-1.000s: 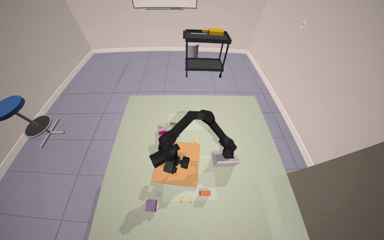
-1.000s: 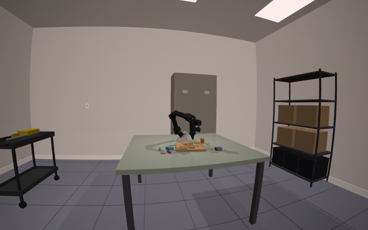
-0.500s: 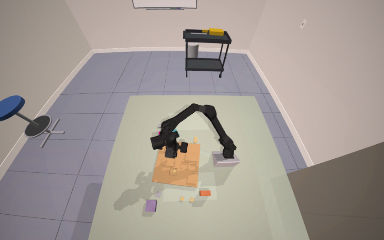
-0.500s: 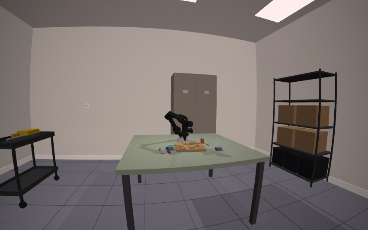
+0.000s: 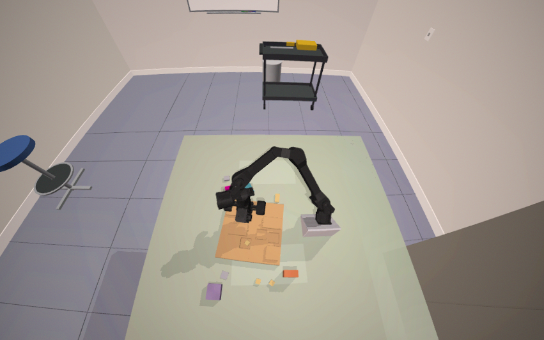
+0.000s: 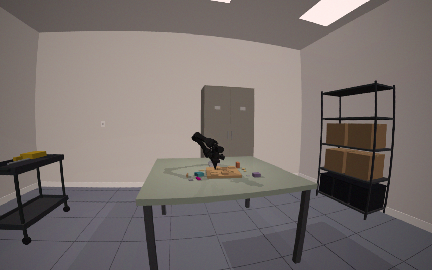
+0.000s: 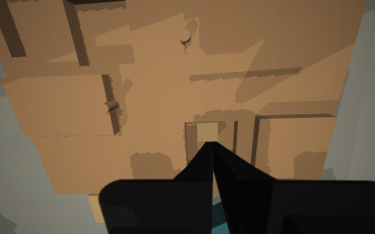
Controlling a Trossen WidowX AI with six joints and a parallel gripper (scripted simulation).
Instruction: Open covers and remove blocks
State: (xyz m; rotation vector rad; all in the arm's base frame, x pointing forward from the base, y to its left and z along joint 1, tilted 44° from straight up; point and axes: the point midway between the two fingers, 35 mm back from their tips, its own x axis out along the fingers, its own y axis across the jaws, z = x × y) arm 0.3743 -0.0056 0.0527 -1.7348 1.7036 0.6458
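The teal block is 140 mm to the right of my gripper tip, 40 mm below it and 10 mm ahead of it. From my gripper tip the other things lie so: orange stick 250 mm to the right, 40 mm below, 30 mm ahead; orange block 270 mm to the left, 210 mm behind, 20 mm below; magenta bar 160 mm to the right, 110 mm ahead, 50 mm below.
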